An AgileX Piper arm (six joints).
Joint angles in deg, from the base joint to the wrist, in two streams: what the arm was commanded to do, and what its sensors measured. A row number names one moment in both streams.
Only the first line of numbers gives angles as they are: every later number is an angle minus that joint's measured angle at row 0.
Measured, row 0: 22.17, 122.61, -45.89, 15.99, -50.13, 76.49
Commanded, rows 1 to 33: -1.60, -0.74, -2.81, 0.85, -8.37, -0.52; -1.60, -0.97, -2.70, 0.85, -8.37, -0.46; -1.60, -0.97, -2.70, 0.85, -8.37, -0.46; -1.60, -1.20, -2.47, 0.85, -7.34, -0.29; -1.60, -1.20, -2.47, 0.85, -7.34, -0.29; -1.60, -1.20, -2.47, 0.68, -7.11, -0.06; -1.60, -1.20, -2.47, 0.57, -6.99, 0.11; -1.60, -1.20, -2.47, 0.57, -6.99, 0.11; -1.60, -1.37, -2.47, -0.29, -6.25, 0.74; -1.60, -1.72, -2.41, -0.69, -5.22, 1.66; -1.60, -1.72, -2.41, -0.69, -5.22, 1.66; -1.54, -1.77, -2.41, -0.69, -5.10, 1.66; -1.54, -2.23, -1.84, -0.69, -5.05, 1.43; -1.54, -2.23, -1.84, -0.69, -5.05, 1.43; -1.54, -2.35, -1.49, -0.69, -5.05, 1.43; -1.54, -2.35, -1.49, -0.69, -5.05, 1.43; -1.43, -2.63, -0.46, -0.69, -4.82, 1.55; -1.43, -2.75, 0.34, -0.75, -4.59, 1.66; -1.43, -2.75, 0.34, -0.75, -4.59, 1.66; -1.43, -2.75, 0.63, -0.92, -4.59, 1.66; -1.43, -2.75, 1.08, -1.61, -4.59, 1.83; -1.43, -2.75, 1.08, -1.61, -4.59, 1.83; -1.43, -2.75, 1.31, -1.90, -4.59, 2.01; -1.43, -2.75, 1.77, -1.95, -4.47, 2.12; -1.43, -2.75, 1.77, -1.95, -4.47, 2.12; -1.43, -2.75, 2.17, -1.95, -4.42, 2.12; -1.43, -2.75, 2.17, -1.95, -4.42, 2.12; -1.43, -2.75, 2.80, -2.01, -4.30, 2.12; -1.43, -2.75, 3.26, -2.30, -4.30, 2.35; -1.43, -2.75, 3.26, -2.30, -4.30, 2.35; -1.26, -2.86, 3.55, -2.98, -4.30, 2.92; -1.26, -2.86, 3.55, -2.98, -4.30, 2.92; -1.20, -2.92, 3.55, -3.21, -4.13, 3.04
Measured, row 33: -0.86, -1.49, 3.55, -2.35, -2.64, 2.06
